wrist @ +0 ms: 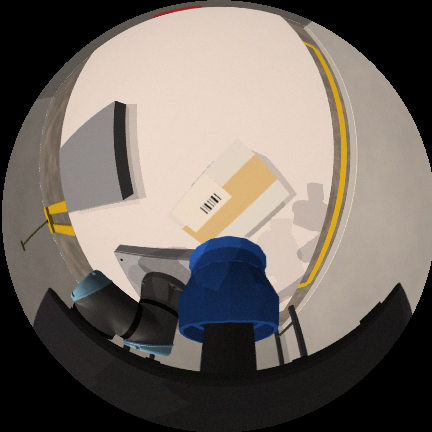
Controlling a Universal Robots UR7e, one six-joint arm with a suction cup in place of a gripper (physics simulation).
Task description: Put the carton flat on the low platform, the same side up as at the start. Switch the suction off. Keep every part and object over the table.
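Places are measured from the arm's base along level axes (x ahead, y left, z up), in millimetres.
Pixels of known places: hand, its tool point: (227, 268); arm's base, origin of its link: (165, 288).
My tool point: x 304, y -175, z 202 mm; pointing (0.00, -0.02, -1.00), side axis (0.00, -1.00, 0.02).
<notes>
For each thing: its top centre in the pictures, then the offset to it from my tool point.
- carton, centre of its top: (227, 204) dx -24, dy -6, dz -149 mm
- low platform, centre of its top: (78, 166) dx +88, dy +378, dz -198 mm
The carton (250, 182) lies on the pale table right of the view's middle, turned diagonally. Its upper face shows cream cardboard, a tan band and a white label with a barcode. The low platform (90, 162), with a grey top and a dark side, stands apart from the carton at the left. My gripper (227, 244), a blue suction cup, is open and shows in front of the carton's lower corner, hiding part of it. Whether the cup touches the carton cannot be seen.
A grey metal plate (155, 253) is at the lower left, beside dark arm joints with light-blue caps (92, 285). A yellow bracket (60, 207) is at the left table edge. A yellow stripe (343, 145) runs beyond the right edge. A red strip (177, 10) shows at the top.
</notes>
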